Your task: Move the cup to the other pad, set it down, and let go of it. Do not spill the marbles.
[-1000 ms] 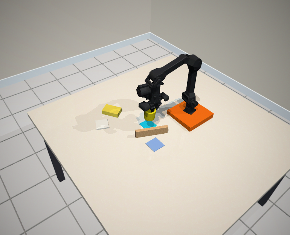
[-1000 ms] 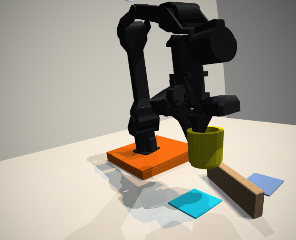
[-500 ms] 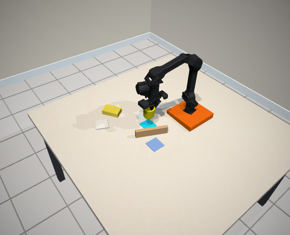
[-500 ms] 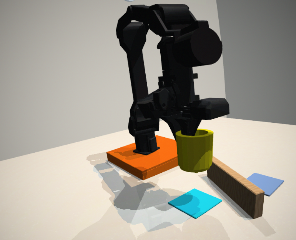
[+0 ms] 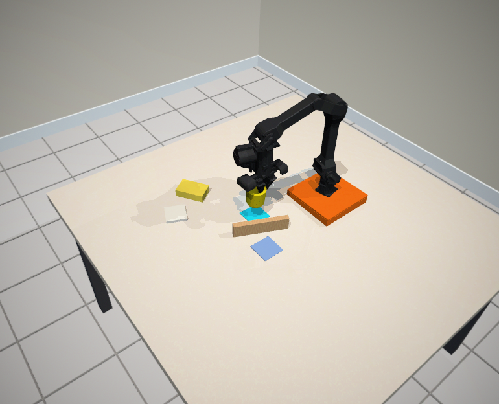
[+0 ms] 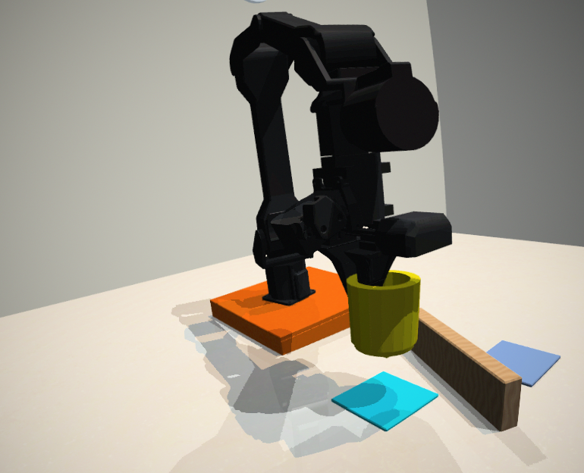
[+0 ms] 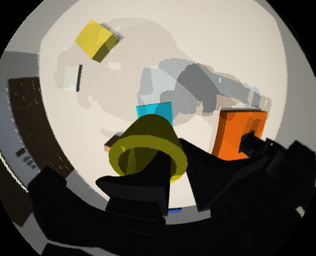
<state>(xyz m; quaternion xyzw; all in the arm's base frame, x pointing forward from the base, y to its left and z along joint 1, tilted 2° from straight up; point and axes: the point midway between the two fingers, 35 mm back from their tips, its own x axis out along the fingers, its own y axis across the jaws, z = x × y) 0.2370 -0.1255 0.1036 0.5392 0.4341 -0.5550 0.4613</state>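
The cyan pad is 10 cm below my gripper tip, 3 cm ahead of it and 1 cm to the right of it. Also, from my gripper tip: yellow cup (2 cm ahead); pale blue pad (13 cm to the left, 12 cm ahead, 10 cm below); wooden bar (8 cm below, 8 cm ahead, 6 cm to the left).
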